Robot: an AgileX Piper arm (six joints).
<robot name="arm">
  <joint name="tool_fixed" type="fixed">
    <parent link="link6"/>
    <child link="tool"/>
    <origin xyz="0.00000 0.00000 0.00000" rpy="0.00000 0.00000 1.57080"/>
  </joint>
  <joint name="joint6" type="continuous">
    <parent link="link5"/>
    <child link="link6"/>
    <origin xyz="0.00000 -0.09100 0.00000" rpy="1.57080 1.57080 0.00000"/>
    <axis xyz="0 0 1"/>
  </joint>
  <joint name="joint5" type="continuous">
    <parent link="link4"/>
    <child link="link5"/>
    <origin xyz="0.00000 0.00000 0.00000" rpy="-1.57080 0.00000 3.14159"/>
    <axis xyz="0 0 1"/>
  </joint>
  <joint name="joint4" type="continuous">
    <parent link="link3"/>
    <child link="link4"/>
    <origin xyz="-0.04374 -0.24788 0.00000" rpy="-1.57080 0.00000 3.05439"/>
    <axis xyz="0 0 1"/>
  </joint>
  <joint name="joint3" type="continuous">
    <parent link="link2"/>
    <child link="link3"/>
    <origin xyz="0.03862 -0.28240 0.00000" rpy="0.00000 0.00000 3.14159"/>
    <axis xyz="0 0 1"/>
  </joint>
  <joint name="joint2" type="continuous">
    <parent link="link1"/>
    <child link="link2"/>
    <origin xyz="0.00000 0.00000 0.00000" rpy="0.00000 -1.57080 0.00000"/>
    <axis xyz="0 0 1"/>
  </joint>
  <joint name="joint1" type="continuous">
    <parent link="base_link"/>
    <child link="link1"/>
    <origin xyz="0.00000 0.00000 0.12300" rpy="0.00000 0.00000 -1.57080"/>
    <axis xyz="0 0 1"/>
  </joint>
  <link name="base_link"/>
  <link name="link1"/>
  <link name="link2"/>
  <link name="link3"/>
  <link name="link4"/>
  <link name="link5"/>
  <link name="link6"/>
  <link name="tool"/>
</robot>
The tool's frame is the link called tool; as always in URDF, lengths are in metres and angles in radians. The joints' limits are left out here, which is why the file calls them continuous.
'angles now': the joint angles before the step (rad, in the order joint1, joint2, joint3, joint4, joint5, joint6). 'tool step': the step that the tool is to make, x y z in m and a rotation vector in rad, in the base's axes. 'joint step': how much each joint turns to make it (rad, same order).
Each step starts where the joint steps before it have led.
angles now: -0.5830, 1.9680, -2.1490, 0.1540, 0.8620, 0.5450
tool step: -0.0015, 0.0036, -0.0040, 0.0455, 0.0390, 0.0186
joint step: -0.0001, 0.0000, -0.0003, 0.0241, 0.0593, -0.0051
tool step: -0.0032, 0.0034, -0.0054, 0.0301, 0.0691, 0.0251
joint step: 0.0002, 0.0000, 0.0002, 0.0038, 0.0778, -0.0168
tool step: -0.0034, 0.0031, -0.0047, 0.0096, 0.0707, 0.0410
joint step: -0.0001, 0.0000, 0.0004, 0.0021, 0.0716, -0.0412
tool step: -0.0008, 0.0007, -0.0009, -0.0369, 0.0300, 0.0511
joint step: 0.0000, 0.0002, -0.0007, -0.0001, 0.0164, -0.0678
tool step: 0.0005, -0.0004, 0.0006, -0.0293, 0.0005, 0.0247
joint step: 0.0000, -0.0001, 0.0002, 0.0001, -0.0100, -0.0371
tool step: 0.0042, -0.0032, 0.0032, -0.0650, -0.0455, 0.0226
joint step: 0.0000, 0.0030, 0.0001, 0.0030, -0.0700, -0.0500
